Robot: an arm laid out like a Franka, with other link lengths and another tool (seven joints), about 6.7 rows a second.
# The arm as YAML. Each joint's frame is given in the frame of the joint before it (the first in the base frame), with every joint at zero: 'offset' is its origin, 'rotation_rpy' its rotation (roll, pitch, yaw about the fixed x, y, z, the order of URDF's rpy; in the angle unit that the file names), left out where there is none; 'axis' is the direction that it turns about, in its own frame. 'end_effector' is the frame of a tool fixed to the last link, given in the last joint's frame.
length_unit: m
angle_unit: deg
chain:
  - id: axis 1
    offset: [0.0, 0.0, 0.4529]
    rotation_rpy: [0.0, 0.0, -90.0]
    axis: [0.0, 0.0, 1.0]
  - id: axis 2
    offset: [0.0, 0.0, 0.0]
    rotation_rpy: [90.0, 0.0, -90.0]
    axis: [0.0, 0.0, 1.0]
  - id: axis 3
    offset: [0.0, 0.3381, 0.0]
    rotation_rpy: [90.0, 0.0, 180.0]
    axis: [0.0, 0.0, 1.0]
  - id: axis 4
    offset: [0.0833, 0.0, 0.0]
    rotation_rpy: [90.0, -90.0, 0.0]
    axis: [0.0, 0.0, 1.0]
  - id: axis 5
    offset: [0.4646, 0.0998, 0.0]
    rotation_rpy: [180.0, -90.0, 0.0]
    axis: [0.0, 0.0, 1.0]
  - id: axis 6
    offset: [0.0, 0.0, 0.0]
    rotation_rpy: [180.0, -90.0, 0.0]
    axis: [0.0, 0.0, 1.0]
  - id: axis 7
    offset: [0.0, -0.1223, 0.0]
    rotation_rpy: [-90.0, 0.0, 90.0]
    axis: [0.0, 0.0, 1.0]
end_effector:
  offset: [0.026, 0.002, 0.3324]
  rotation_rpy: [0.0, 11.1, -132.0]
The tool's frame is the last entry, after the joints.
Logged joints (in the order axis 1, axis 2, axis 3, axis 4, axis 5, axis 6, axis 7), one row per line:
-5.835, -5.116, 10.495, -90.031, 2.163, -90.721, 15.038
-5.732, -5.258, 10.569, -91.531, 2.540, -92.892, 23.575
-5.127, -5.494, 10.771, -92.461, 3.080, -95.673, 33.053
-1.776, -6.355, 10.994, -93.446, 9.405, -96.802, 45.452
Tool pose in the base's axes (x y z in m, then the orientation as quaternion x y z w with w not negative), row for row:
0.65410, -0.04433, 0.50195, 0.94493, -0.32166, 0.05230, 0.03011
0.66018, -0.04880, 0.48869, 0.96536, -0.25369, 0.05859, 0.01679
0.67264, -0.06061, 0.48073, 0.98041, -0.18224, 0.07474, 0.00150
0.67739, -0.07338, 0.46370, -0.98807, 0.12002, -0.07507, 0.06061
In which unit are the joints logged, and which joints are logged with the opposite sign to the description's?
The joints are logged in degrees. Opposite sign: axis 1, axis 2, axis 3, axis 6, axis 7.
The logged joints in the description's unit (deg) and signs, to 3 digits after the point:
5.835, 5.116, -10.495, -90.031, 2.163, 90.721, -15.038
5.732, 5.258, -10.569, -91.531, 2.540, 92.892, -23.575
5.127, 5.494, -10.771, -92.461, 3.080, 95.673, -33.053
1.776, 6.355, -10.994, -93.446, 9.405, 96.802, -45.452

